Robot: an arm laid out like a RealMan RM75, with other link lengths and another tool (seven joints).
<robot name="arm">
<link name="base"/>
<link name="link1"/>
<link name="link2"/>
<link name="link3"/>
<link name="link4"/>
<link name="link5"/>
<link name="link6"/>
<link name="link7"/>
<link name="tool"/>
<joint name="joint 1" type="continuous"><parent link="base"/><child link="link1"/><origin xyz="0 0 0.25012" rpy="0 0 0"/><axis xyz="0 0 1"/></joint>
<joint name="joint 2" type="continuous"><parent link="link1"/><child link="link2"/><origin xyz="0 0 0" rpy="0 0 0"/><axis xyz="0 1 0"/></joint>
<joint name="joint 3" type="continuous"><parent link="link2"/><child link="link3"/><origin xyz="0 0 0.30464" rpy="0 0 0"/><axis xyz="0 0 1"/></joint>
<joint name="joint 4" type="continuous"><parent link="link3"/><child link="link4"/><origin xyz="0 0 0" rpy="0 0 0"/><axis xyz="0 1 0"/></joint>
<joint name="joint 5" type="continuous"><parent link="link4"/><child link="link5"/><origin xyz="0 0 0.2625" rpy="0 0 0"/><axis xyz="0 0 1"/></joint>
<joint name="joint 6" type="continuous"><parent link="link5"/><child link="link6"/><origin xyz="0 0 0" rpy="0 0 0"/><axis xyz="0 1 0"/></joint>
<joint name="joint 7" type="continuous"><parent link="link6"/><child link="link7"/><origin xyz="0 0 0.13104" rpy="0 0 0"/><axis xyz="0 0 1"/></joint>
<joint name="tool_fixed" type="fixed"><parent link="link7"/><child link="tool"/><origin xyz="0.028 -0.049 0.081" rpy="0 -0.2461 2.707"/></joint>
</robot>
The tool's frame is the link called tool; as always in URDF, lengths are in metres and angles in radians. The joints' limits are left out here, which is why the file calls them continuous.
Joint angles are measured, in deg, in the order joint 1, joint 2, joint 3, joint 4, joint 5, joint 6, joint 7. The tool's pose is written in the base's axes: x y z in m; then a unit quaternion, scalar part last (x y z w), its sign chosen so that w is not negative. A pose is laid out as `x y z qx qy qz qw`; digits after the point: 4 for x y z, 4 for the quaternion.
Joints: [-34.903, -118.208, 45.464, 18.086, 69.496, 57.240, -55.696]
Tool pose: -0.3469 0.5534 -0.0049 -0.4034 0.6558 0.3939 0.5021
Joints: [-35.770, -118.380, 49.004, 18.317, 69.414, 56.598, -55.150]
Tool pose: -0.3308 0.5575 -0.0189 -0.3911 0.6818 0.3793 0.4882
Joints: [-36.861, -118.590, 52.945, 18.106, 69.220, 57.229, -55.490]
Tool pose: -0.3100 0.5589 -0.0376 -0.3817 0.7071 0.3506 0.4809
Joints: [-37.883, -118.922, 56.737, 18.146, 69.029, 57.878, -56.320]
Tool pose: -0.2896 0.5588 -0.0558 -0.3746 0.7288 0.3210 0.4750
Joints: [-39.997, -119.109, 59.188, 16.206, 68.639, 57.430, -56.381]
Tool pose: -0.2745 0.5607 -0.0753 -0.3751 0.7438 0.3004 0.4645
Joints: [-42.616, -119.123, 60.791, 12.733, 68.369, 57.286, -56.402]
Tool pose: -0.2637 0.5605 -0.0961 -0.3830 0.7553 0.2792 0.4527
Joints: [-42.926, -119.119, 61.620, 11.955, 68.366, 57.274, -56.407]
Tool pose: -0.2635 0.5581 -0.1024 -0.3852 0.7599 0.2735 0.4465
